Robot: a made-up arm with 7 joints.
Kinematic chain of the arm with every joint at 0, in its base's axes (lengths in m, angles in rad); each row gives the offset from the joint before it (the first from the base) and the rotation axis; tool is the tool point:
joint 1: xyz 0 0 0.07 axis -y
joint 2: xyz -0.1 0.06 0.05 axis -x
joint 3: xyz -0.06 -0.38 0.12 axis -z
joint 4: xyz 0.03 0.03 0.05 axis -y
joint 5: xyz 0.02 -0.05 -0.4 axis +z
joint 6: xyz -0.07 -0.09 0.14 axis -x
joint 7: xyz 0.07 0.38 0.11 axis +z
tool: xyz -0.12 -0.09 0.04
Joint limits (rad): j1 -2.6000..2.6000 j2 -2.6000..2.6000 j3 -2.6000..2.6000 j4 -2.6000..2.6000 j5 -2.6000..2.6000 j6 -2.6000..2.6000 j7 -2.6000..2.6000
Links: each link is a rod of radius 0.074 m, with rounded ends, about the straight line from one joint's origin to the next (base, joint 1, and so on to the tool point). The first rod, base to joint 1, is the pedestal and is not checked.
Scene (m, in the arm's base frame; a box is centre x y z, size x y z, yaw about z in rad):
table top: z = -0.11
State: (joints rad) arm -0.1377 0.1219 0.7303 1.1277 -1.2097 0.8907 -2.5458
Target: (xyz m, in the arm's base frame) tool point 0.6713 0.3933 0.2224
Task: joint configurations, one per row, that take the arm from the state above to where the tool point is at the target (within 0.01 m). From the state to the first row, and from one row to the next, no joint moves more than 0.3 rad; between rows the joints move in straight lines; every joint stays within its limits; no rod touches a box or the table.
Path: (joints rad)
1: -0.2849 0.3629 0.5860 1.2322 -1.1573 0.8519 -2.5185
2: -0.4321 0.6039 0.4416 1.3367 -1.1050 0.8130 -2.4913
3: -0.5794 0.8449 0.2973 1.4411 -1.0526 0.7742 -2.4640
4: -0.7266 1.0859 0.1529 1.5456 -1.0003 0.7354 -2.4367

